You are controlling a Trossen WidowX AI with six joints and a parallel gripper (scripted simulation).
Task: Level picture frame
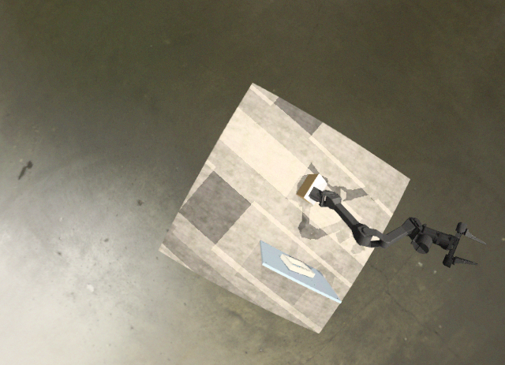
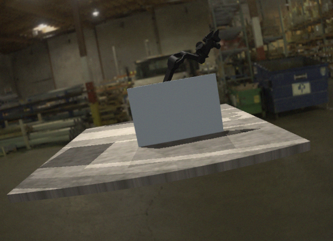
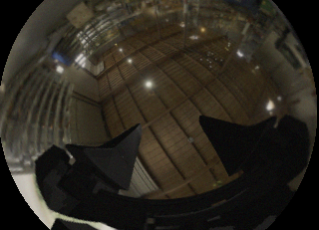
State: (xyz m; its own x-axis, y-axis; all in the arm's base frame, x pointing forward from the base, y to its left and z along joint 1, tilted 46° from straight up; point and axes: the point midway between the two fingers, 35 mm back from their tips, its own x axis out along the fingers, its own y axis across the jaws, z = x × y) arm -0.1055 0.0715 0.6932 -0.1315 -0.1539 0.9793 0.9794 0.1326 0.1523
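My gripper tip is 48 cm short of the picture frame, 45 cm to the left of it and 44 cm above it. The rest, counted from my gripper tip: pale blue wall panel 50 cm ahead, 46 cm below, 44 cm to the right.
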